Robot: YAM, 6 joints.
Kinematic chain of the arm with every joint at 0, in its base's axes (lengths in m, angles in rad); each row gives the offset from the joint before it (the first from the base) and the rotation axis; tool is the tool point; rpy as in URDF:
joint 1: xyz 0 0 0.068 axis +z
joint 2: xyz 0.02 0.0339 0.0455 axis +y
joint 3: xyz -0.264 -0.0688 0 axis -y
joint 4: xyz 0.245 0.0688 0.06 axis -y
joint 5: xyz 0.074 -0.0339 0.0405 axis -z
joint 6: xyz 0.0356 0 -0.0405 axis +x
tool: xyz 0 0 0 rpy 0 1.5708 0
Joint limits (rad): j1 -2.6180..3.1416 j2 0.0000..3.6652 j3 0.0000..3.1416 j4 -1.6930..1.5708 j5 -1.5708..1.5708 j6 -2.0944..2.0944
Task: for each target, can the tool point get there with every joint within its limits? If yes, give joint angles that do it. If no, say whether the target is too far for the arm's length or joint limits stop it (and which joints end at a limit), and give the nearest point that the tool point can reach.
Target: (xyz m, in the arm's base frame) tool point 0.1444 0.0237 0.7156
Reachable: yes | joints 0.2599 1.5932 2.5679 0.2930 0.4118 -1.6093
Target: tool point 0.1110 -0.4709 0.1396
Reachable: yes | joints -1.3167 2.2217 1.3278 0.6068 0.3113 -0.1997
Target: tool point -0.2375 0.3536 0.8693
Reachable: no: too far | nearest point -0.1763 0.2624 0.6648 | short by 0.232 m
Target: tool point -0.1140 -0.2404 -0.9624
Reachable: no: too far | nearest point -0.1094 -0.2307 -0.3803 | short by 0.582 m
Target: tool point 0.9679 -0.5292 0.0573
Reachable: no: too far | nearest point 0.5659 -0.3094 0.0811 | short by 0.459 m
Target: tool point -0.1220 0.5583 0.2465
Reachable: yes | joints 1.8461 2.5395 2.3146 -0.0219 1.3097 -1.2665
